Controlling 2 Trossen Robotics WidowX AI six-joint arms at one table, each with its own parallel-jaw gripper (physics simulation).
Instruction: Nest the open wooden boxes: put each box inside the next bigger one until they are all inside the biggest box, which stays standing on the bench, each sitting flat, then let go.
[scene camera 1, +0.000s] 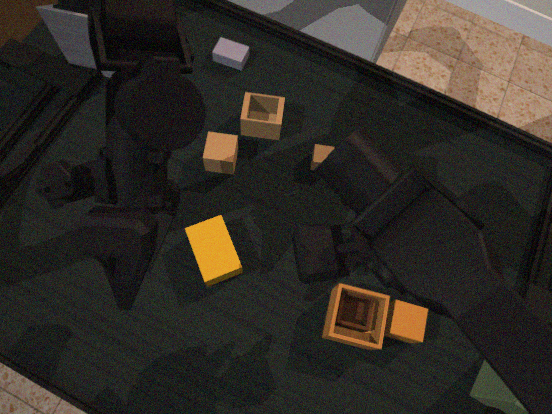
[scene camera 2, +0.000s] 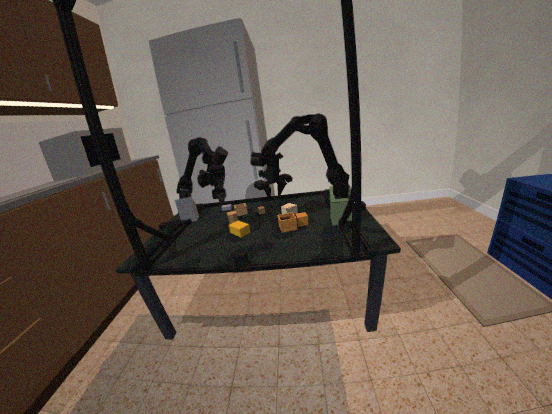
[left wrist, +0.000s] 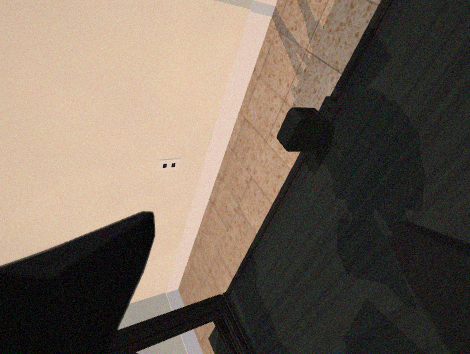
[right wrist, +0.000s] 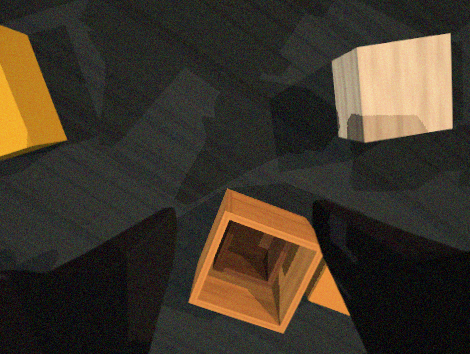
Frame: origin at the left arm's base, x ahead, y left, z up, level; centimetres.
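Seen in the pictures: left gripper, between the fingertips: (scene camera 1: 136, 288) (scene camera 2: 222, 196) (left wrist: 272, 227); right gripper, between the fingertips: (scene camera 1: 355, 251) (scene camera 2: 274, 197) (right wrist: 244, 215); left arm's base, origin of its link: (scene camera 1: 81, 9) (scene camera 2: 185, 201); right arm's base, origin of its link: (scene camera 2: 340, 193).
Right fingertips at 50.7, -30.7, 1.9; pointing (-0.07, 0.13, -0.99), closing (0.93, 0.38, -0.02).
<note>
Pixels of each thing's top centre, then the offset from my right fingertips to it, as dx, dy, dz.
- biggest open wooden box, centre of its top: (right wrist: 256, 276) (scene camera 1: 360, 315) (scene camera 2: 286, 216) +3.7, -6.8, -8.2
- small tan cube, centre of its top: (scene camera 1: 323, 154) -5.9, +19.0, -11.0
- yellow block, centre of its top: (scene camera 1: 213, 247) (scene camera 2: 238, 224) -19.7, -1.5, -9.9
- orange cube, centre of its top: (right wrist: 350, 285) (scene camera 1: 409, 320) (scene camera 2: 301, 214) +11.4, -5.8, -9.4
- lilac block, centre of its top: (scene camera 1: 230, 49) -27.1, +37.1, -11.9
- pale wooden block, centre of its top: (right wrist: 406, 89) (scene camera 2: 288, 205) +8.8, +9.1, -9.3
The biggest open wooden box (scene camera 1: 332, 314) (scene camera 2: 287, 223) (right wrist: 212, 260) stands on the bench at the lower right. A smaller, darker open box (scene camera 1: 356, 313) (right wrist: 249, 254) sits inside it. Another open wooden box (scene camera 1: 262, 123) (scene camera 2: 241, 209) stands alone at the upper middle. My right gripper (scene camera 2: 273, 186) (right wrist: 244, 212) is open and empty, hanging well above the bench, up and left of the biggest box. My left gripper (scene camera 2: 218, 192) is open and empty, raised at the far left; the left wrist view shows only one of its fingers (left wrist: 104, 274).
Closed blocks lie around: a tan cube (scene camera 1: 220, 152), a small tan cube (scene camera 1: 320, 155), a yellow block (scene camera 1: 213, 249) (scene camera 2: 239, 228), an orange cube (scene camera 1: 407, 321) (scene camera 2: 302, 218) touching the biggest box, a lilac block (scene camera 1: 230, 52) and a pale wooden block (right wrist: 374, 91) (scene camera 2: 289, 208).
</note>
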